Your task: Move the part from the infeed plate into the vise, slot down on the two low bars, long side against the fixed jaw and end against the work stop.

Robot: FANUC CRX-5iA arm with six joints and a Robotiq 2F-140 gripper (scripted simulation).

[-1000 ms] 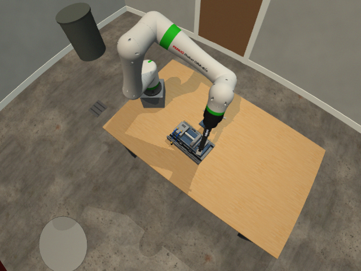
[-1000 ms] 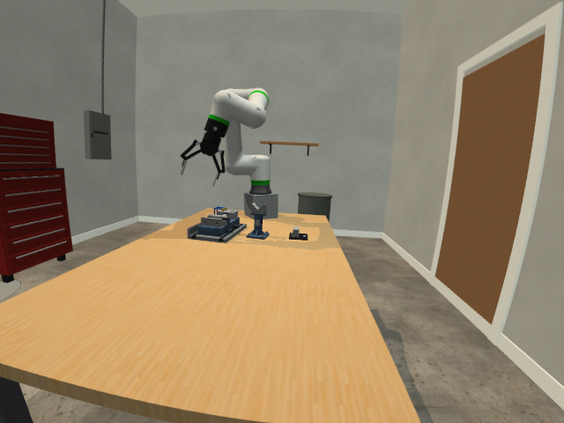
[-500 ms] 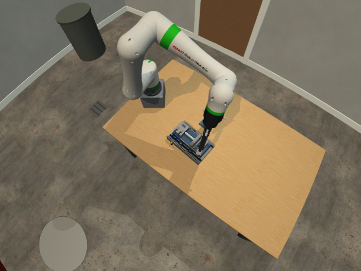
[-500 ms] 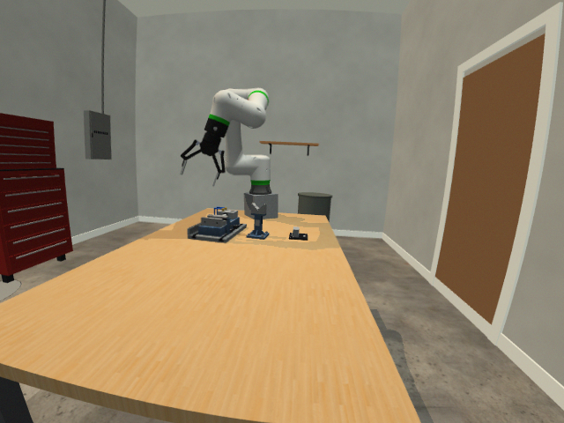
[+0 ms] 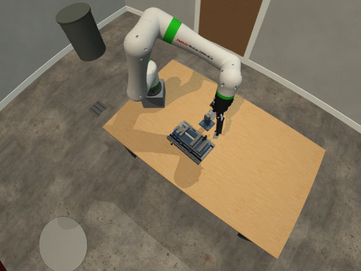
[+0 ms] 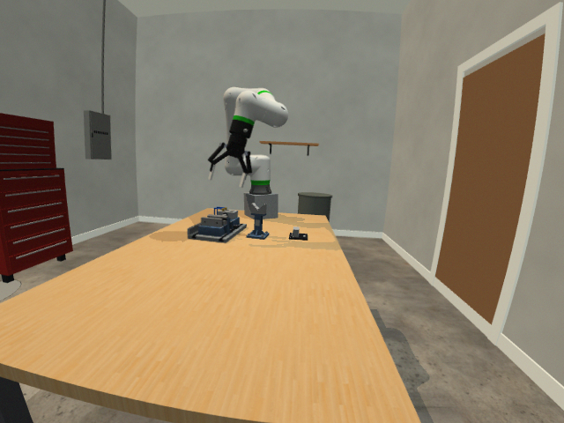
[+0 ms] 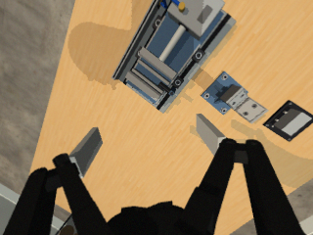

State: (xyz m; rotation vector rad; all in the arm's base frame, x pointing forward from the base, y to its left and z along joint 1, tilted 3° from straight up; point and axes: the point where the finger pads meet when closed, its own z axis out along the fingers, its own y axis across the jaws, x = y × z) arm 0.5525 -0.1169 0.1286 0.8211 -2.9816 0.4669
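My hand is 9 cm past the part, 33 cm to the right of it and 24 cm above it. The rest, counted from my hand: work stop (4 cm behind, 2 cm to the right, 18 cm below); then moving jaw (8 cm behind, 6 cm to the right, 19 cm below); then fixed jaw (2 cm behind, 7 cm to the right, 19 cm below).
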